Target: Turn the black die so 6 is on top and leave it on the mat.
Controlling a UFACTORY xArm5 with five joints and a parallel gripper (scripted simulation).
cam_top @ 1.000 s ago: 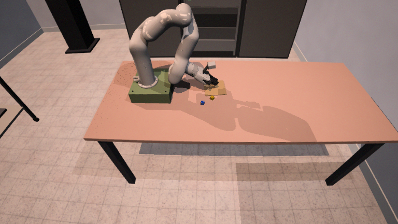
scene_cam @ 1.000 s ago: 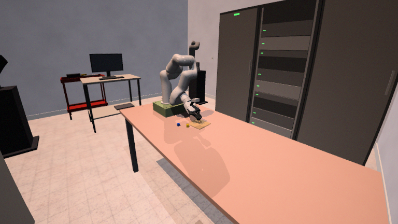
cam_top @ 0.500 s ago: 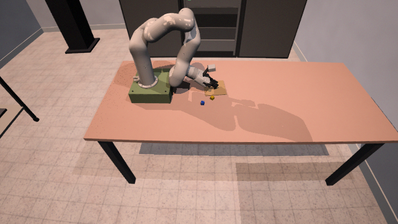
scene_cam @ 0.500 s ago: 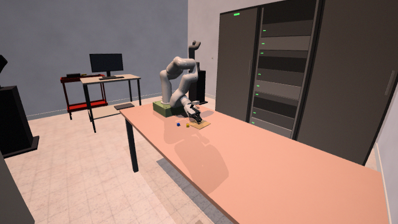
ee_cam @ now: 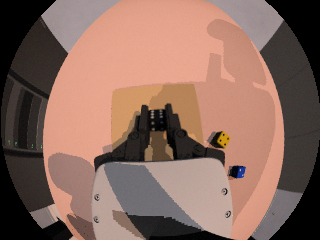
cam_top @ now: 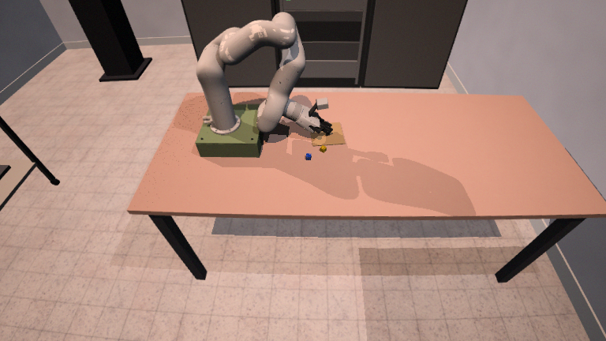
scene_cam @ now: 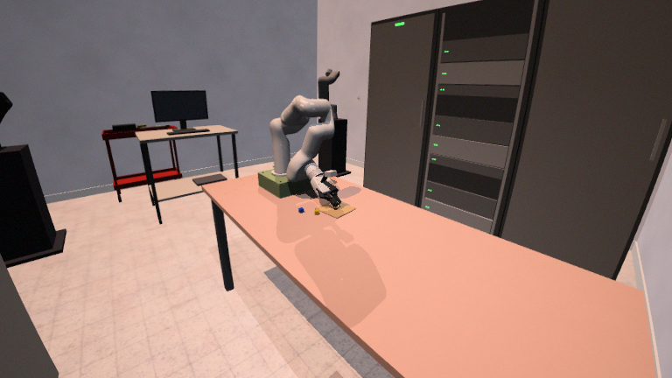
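My hand is 4 cm above the tan mat. The rest, counted from my hand: blue die 14 cm to the right, 8 cm behind, 3 cm below; then yellow die 10 cm to the right, 3 cm below, 2 cm behind; then black die 1 cm below, 1 cm ahead.
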